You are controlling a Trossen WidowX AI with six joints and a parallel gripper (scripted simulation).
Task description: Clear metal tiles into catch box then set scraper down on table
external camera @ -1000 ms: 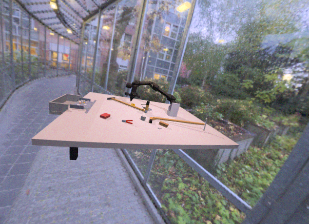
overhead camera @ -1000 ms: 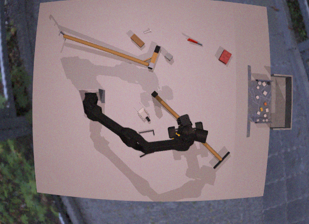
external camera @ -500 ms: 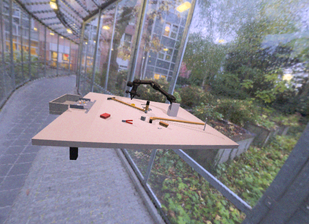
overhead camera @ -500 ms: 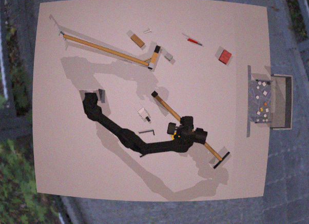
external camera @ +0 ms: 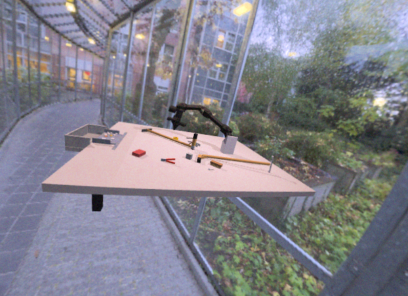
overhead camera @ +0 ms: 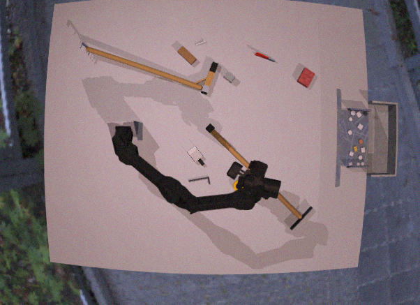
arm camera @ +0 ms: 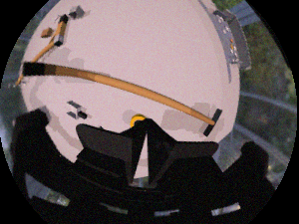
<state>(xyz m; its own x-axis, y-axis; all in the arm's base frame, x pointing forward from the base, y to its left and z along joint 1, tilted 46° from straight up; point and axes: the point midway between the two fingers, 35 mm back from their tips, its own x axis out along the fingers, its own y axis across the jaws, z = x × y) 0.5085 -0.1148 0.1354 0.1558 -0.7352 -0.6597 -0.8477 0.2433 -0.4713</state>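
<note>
Right now my gripper tip is 4 cm short of the long scraper, 1 cm to the right of it and 4 cm above it. Round my gripper tip: black strip: 21 cm behind, 15 cm to the right, 10 cm below; then hex key: 19 cm behind, 2 cm to the right, 10 cm below; then yellow tape roll: 4 cm behind, 4 cm to the right, 9 cm below.
</note>
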